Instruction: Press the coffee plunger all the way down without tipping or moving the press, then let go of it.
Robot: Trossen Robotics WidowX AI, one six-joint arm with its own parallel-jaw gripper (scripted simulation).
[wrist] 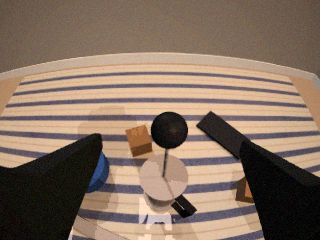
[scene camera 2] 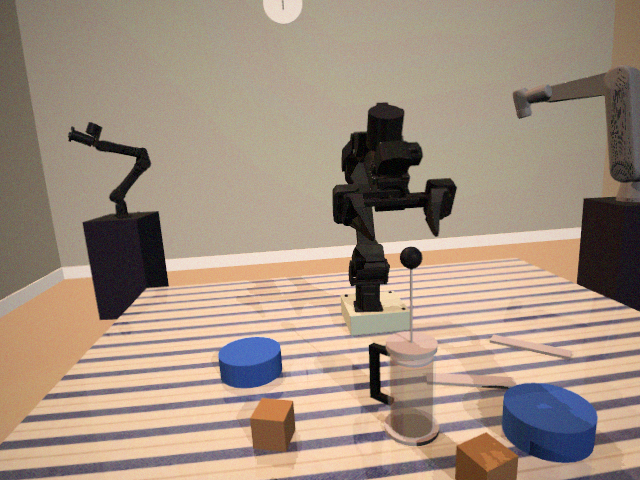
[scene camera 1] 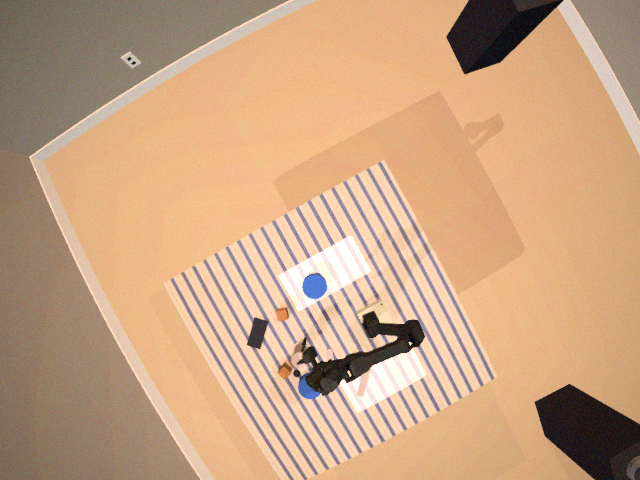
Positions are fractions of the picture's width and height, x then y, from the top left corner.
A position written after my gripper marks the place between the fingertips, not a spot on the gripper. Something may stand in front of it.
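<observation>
Open and holding nothing: my gripper (scene camera 2: 0.63,0.49). The gripper (scene camera 1: 0.47,0.78) is visible from scene camera 1 too, and the wrist view includes the gripper (wrist: 0.54,0.60). A coffee press (scene camera 2: 0.64,0.83) is present, with the press (wrist: 0.51,0.74) likewise in the wrist view; a dark flat block (wrist: 0.70,0.56) is also visible.
</observation>
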